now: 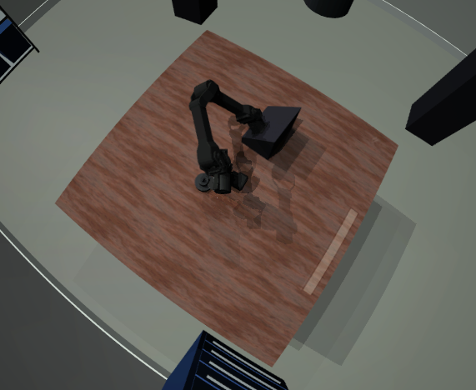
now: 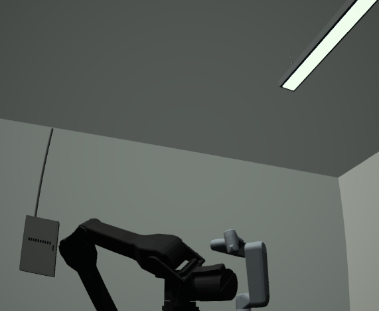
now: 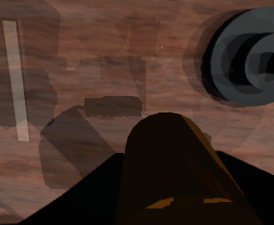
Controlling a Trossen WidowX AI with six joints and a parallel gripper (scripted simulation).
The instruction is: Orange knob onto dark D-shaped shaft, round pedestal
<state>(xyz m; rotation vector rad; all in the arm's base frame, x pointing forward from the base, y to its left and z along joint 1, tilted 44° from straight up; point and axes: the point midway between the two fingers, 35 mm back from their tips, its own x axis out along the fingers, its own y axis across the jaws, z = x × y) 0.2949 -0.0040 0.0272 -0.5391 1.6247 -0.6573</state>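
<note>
My gripper tip is now 100 mm above the round pedestal, 90 mm to the left of it and 30 mm short of it. Round my gripper tip: orange knob: 20 mm above.
</note>
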